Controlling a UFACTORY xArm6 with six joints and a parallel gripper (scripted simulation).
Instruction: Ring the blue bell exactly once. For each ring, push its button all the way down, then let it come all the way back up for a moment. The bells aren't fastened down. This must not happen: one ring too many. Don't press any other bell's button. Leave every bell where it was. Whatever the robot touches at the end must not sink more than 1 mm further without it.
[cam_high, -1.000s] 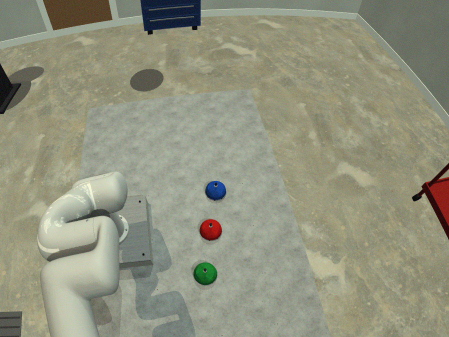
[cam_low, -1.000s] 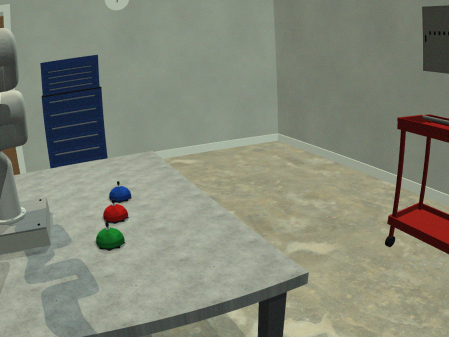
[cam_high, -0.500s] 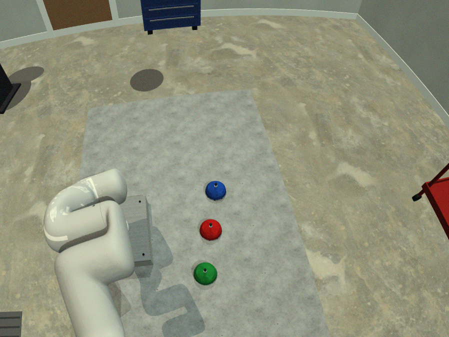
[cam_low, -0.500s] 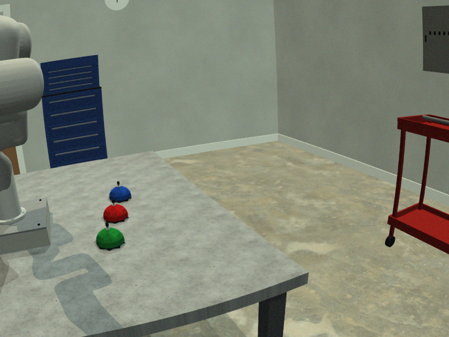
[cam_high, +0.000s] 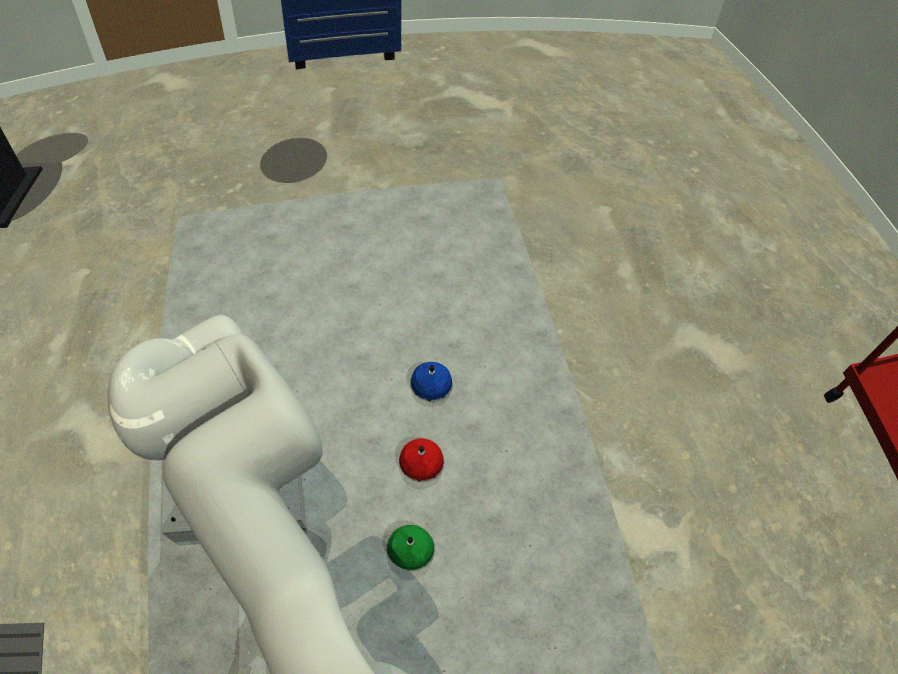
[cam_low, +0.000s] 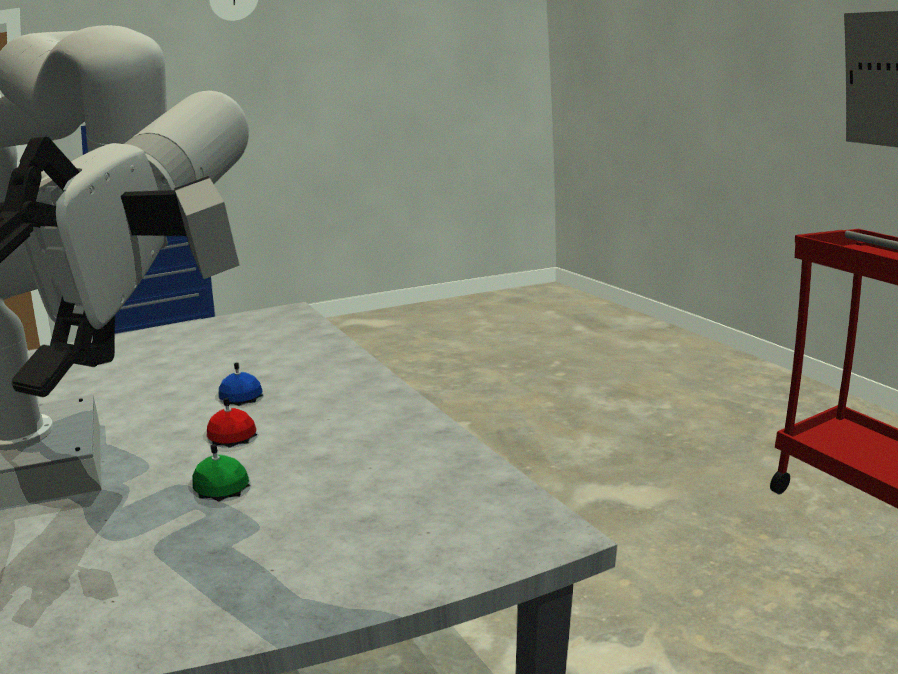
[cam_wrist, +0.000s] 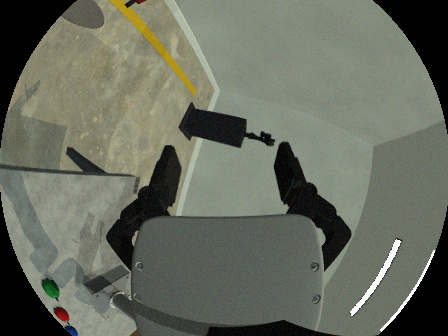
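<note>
My gripper is now 100 mm short of the blue bell, 880 mm to the right of it and 350 mm above it. Also, from my hand: green bell 60 mm ahead, 530 mm to the left, 350 mm below; red bell 80 mm ahead, 700 mm to the left, 350 mm below.
</note>
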